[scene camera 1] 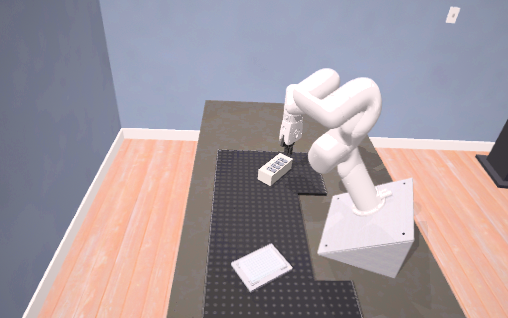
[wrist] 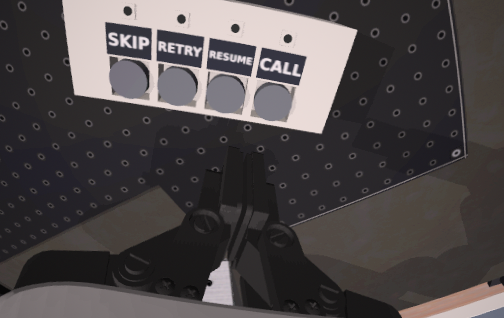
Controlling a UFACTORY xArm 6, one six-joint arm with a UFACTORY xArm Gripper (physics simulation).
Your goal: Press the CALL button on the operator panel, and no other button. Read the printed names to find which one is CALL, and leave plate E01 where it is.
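Places are measured from the arm's base along level axes (x ahead, y left, z up), in metres.
Where they show: gripper, between the fingertips: [scene camera 1: 287, 153] [wrist: 237, 174]; arm's base, origin of its link: [scene camera 1: 369, 204].
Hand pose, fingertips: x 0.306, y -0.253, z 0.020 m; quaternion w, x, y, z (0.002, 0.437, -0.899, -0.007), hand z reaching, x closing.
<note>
Things, the pixels of their top centre, and the offset from my fingertips. Level surfaces: height alone.
- white operator panel, centre of its top: [wrist: 203, 62] [scene camera 1: 276, 163] dz -0.055, dx +0.045, dy +0.004 m
- CALL button, centre of its top: [wrist: 273, 103] dz -0.055, dx +0.005, dy -0.024 m
- RESUME button, centre of its top: [wrist: 225, 95] dz -0.055, dx +0.021, dy +0.001 m
- white plate E01, centre of its top: [scene camera 1: 262, 262] dz -0.085, dx +0.072, dy +0.511 m
- dark perforated mat, height of its surface: dz -0.111 m
- brown table, height of its surface: dz -0.124 m
The white operator panel [scene camera 1: 270, 176] [wrist: 332, 65] lies on the dark mat. In the wrist view its four names read SKIP, RETRY, RESUME and CALL, each above a round grey button. The CALL button [wrist: 273, 101] is at the right end of the row, beside the RESUME button [wrist: 225, 94]. My gripper [scene camera 1: 288, 151] [wrist: 237, 174] is shut and empty. In the wrist view its fingertips show below the panel's edge, between the RESUME and CALL columns; in the scene view they are near the panel's far end, seemingly above it. The white plate E01 [scene camera 1: 261, 267] lies flat on the mat, away from the gripper.
The dark perforated mat [scene camera 1: 255, 215] [wrist: 400, 100] lies on the brown table [scene camera 1: 240, 120]. My arm's white base block [scene camera 1: 370, 235] stands on the right of the table. A blue wall is behind the table.
</note>
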